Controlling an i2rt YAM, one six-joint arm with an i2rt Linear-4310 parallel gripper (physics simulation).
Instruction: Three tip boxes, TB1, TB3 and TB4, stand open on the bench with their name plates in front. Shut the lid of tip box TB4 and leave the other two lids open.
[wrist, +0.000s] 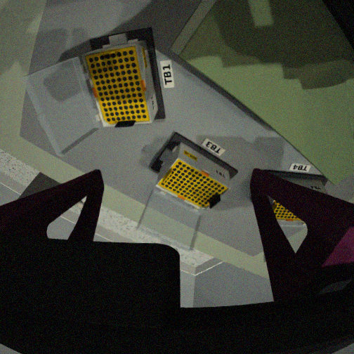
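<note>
Tip box TB4 (290, 212) is at the right, mostly hidden behind my right finger; part of its yellow rack shows, and its lid is largely hidden. Its name plate (300, 167) lies above it in the view. Tip box TB3 (192, 183) is near the middle, with its clear lid (170, 220) open and hanging back toward the bottom of the view. Tip box TB1 (117, 85) is at the upper left, its clear lid (62, 105) open to the left. My gripper (176, 177) is wide open and empty, above the bench; TB3 shows between its fingertips.
The name plates of TB1 (167, 74) and TB3 (213, 146) lie beside their boxes. Dark holders surround the boxes on the grey bench mat (210, 117). A green surface (300, 115) with a raised edge is at the upper right. A speckled edge strip (117, 222) runs below the boxes.
</note>
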